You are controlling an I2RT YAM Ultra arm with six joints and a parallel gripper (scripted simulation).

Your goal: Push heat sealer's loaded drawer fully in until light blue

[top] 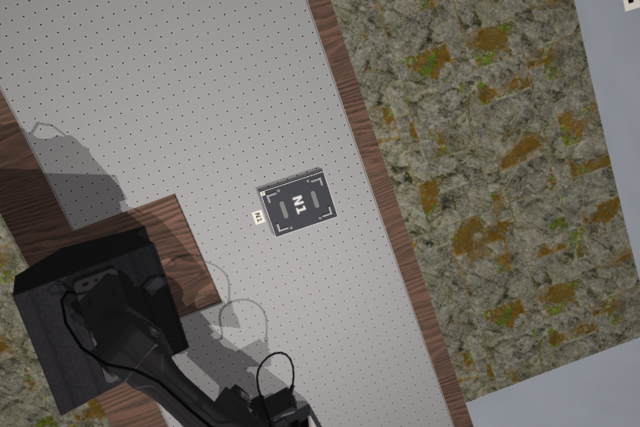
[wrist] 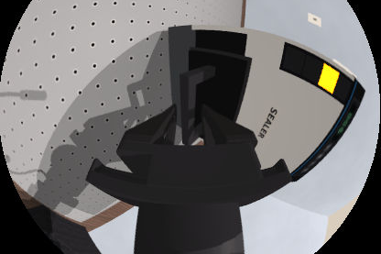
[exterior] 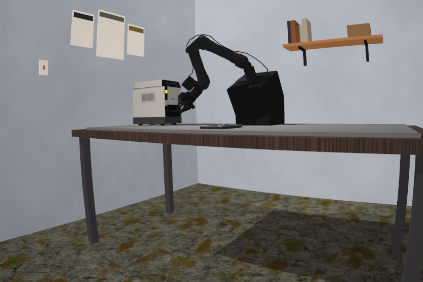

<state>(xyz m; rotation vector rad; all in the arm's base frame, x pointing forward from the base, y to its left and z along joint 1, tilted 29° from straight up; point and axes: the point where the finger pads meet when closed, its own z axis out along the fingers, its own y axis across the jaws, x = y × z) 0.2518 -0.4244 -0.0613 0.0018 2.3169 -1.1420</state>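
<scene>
My gripper is now 100 mm to the left of the sealer drawer, 20 mm short of it and 10 mm above it. From my hand the other things lie so: label tag 500 mm to the left, 90 mm below, 90 mm ahead.
</scene>
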